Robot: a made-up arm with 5 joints.
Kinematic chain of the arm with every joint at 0, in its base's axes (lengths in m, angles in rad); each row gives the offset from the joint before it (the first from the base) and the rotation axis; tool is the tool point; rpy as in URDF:
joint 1: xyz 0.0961 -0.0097 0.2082 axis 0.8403 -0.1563 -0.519
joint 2: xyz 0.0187 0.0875 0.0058 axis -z
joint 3: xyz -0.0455 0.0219 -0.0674 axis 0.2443 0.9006 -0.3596
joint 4: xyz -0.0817 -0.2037 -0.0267 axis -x
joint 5: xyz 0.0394 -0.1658 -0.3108 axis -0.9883 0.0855 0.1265
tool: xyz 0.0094 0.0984 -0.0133 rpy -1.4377 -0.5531 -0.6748
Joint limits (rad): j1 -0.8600..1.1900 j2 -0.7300..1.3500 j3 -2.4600..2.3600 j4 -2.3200..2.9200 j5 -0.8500..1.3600
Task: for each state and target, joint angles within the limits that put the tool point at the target. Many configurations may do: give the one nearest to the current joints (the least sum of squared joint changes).
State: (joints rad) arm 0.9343 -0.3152 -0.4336 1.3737 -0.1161
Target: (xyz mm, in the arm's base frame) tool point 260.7 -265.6 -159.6
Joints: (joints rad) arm 1.0252 -0.5415 -0.3446 1.1234 0.1271
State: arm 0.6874 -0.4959 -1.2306 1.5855 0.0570
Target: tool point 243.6 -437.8 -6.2
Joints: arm 1.0352 -0.5643 -0.9909 1.3482 0.5961
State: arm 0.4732 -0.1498 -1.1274 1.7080 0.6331
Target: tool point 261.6 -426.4 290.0
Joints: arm 0.2632 -0.4226 -1.1080 1.5777 0.3589
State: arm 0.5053 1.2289 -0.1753 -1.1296 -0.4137
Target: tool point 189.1 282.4 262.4
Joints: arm 0.9437 0.5117 0.6656 -1.3186 -0.5603
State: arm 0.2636 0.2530 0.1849 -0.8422 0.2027
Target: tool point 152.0 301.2 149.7
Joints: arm 0.5494 0.2727 0.2378 -1.4080 0.0649
